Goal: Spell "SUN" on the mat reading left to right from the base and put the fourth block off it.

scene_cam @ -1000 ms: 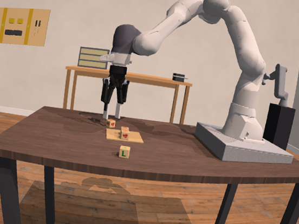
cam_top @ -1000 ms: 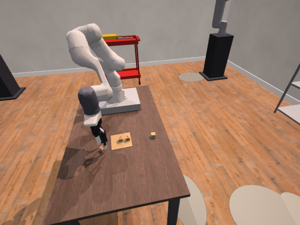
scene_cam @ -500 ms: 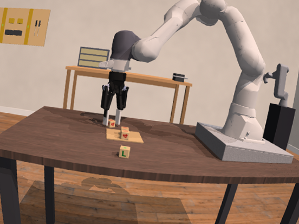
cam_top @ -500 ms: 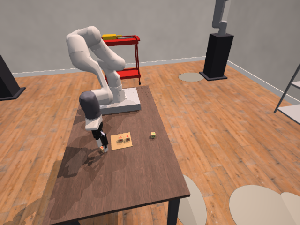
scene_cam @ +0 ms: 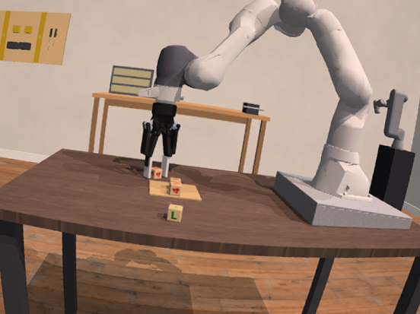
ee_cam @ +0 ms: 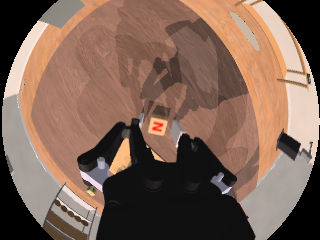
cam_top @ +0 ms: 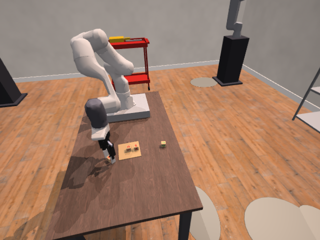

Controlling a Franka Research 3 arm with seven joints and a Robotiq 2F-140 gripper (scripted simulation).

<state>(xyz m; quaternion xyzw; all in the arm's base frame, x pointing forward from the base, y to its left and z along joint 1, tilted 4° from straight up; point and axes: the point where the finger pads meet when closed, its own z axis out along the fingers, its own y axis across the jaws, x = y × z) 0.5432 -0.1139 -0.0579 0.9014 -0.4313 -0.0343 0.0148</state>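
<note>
The N block is 20 mm below my hand. The rest, counted from my hand: mat: 120 mm to the left, 60 mm behind, 30 mm below; then S block: 170 mm to the left, 60 mm behind, 10 mm below; then U block: 120 mm to the left, 60 mm behind, 10 mm below.
</note>
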